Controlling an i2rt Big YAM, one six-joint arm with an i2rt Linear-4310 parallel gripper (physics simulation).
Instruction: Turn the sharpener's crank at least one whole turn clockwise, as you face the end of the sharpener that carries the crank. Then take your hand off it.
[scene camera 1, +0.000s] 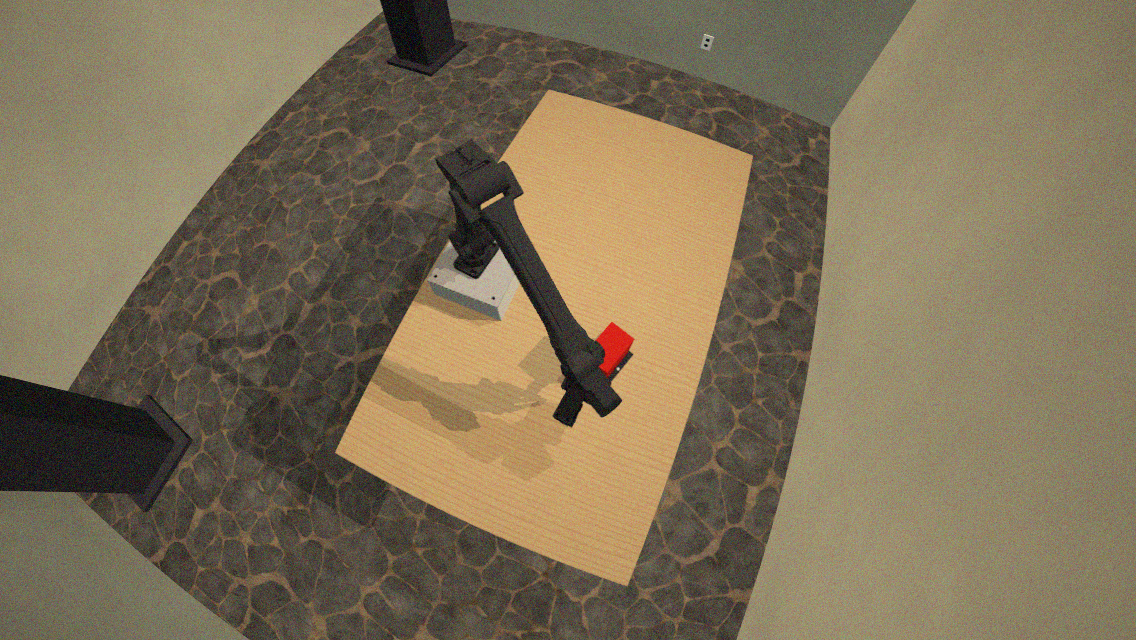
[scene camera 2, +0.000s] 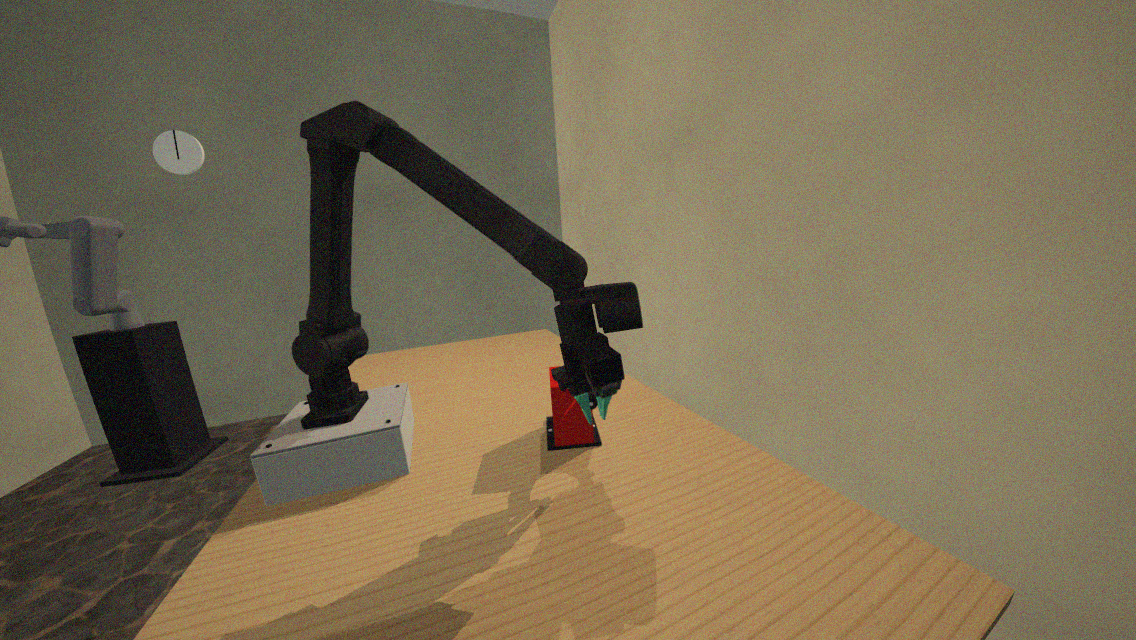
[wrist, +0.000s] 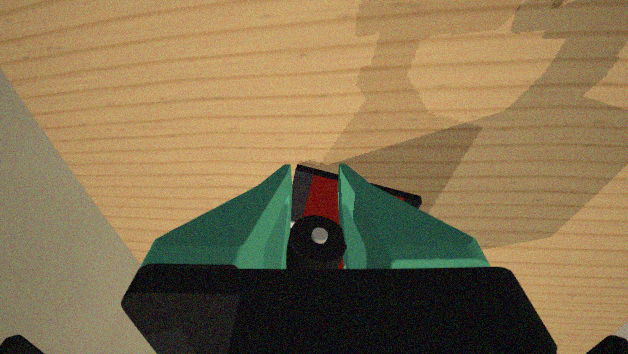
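Pixels of known places: gripper, fingertip midpoint: (scene camera 2: 596, 420) (wrist: 314, 176); arm's base, link origin: (scene camera 1: 476, 257) (scene camera 2: 338, 412).
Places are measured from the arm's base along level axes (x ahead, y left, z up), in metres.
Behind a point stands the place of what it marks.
The red sharpener (scene camera 1: 617, 344) {x 0.464, y -0.053, z 0.032 m} (scene camera 2: 569, 421) {x 0.426, y -0.145, z -0.022 m} (wrist: 323, 195) {x 0.463, y -0.129, z -0.066 m} stands upright on its dark base on the wooden table, partly hidden by the arm and fingers. The crank's round black knob (wrist: 317, 243) {x 0.455, y -0.187, z 0.024 m}, with a light disc at its middle, sits between the green fingers in the wrist view. My gripper (scene camera 2: 596, 415) {x 0.461, y -0.192, z -0.008 m} (wrist: 314, 176) {x 0.461, y -0.192, z -0.008 m} is shut on this knob, in front of the sharpener's crank end. The crank's arm is hidden, so I cannot tell its angle. In scene camera 1 the fingers are hidden beneath the wrist.
The arm's pale base block (scene camera 1: 469, 287) {x 0.036, y -0.090, z 0.000 m} (scene camera 2: 337, 457) {x 0.032, y -0.116, z -0.034 m} stands at the table's edge. The wooden table (scene camera 1: 635, 198) {x 0.290, y 0.494, z -0.096 m} (scene camera 2: 755, 516) {x 0.619, y -0.383, z -0.095 m} carries the arm's shadow. Dark pedestals (scene camera 1: 421, 31) (scene camera 2: 143, 397) stand on the stone floor, and one bears a grey arm (scene camera 2: 95, 262). A wall rises beyond the table.
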